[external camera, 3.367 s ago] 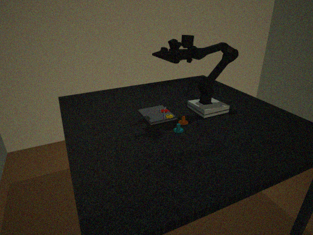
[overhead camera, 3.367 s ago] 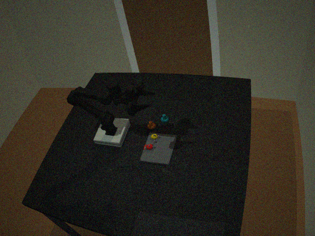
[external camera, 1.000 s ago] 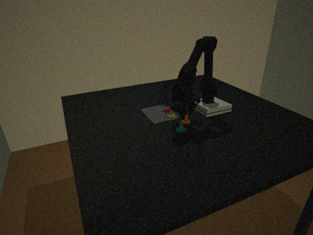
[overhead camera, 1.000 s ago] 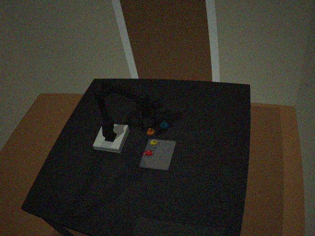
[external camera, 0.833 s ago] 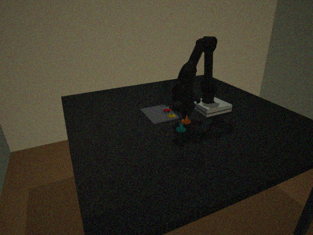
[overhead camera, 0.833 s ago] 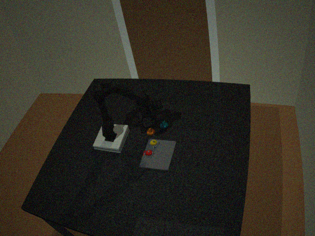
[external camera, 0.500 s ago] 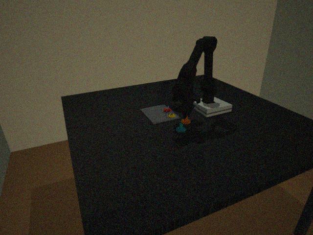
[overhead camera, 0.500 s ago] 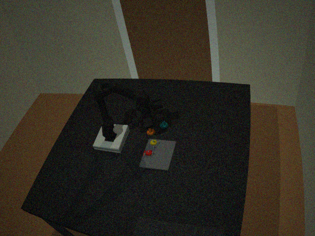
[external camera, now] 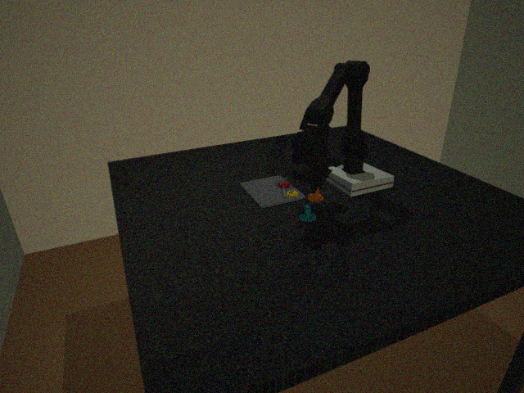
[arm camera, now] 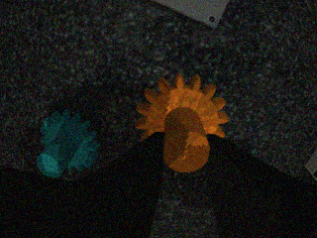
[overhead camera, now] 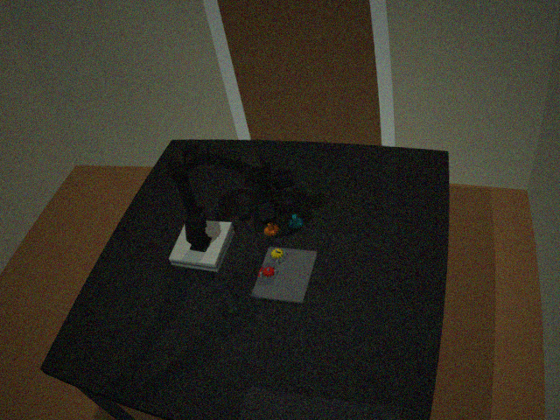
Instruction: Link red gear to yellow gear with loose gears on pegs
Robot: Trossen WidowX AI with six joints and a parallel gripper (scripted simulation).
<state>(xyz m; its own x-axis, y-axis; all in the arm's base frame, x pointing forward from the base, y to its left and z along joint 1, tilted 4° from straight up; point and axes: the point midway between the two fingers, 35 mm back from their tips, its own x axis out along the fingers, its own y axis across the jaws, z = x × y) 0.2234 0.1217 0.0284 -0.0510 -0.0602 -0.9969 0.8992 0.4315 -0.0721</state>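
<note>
The yellow gear is 50 mm ahead of my gripper tip, 90 mm to the right of it and 40 mm below it. The rest, counted from my gripper tip: teal gear 60 mm ahead, 70 mm to the left, 40 mm below; then red gear 40 mm ahead, 170 mm to the right, 40 mm below; then orange gear 10 mm below.
</note>
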